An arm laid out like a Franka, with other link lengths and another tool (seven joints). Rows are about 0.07 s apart.
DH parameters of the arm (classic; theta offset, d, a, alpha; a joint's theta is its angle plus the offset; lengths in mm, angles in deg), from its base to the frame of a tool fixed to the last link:
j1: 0 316.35 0 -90
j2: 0 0 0 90
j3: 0 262.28 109.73 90
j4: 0 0 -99 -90
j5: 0 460.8 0 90
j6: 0 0 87.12 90
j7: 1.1 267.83 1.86 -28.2
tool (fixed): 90 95.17 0 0
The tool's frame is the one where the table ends.
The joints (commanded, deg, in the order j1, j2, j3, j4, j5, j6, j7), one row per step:
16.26, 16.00, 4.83, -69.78, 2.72, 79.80, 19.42
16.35, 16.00, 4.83, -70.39, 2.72, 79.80, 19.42
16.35, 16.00, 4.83, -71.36, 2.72, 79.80, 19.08
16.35, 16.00, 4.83, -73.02, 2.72, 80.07, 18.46
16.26, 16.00, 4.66, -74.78, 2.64, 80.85, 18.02
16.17, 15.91, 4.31, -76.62, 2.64, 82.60, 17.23
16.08, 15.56, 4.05, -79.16, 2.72, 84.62, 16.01
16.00, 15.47, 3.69, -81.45, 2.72, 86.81, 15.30
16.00, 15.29, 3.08, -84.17, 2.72, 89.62, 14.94
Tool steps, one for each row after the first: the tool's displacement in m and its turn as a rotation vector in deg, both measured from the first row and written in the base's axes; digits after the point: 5 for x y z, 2 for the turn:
-0.00265, 0.00023, -0.00519, -0.22, 0.57, 0.10
-0.00617, -0.00100, -0.01342, -0.52, 1.47, 0.46
-0.01089, -0.00262, -0.02730, -0.92, 2.76, 1.10
-0.01246, -0.00665, -0.04176, -1.31, 3.63, 1.26
-0.00831, -0.01027, -0.05579, -1.27, 3.60, 1.53
-0.00626, -0.01313, -0.07279, -1.15, 3.75, 2.31
-0.00284, -0.01715, -0.09063, -1.14, 3.73, 2.48
0.00168, -0.02294, -0.11093, -1.16, 3.42, 2.10

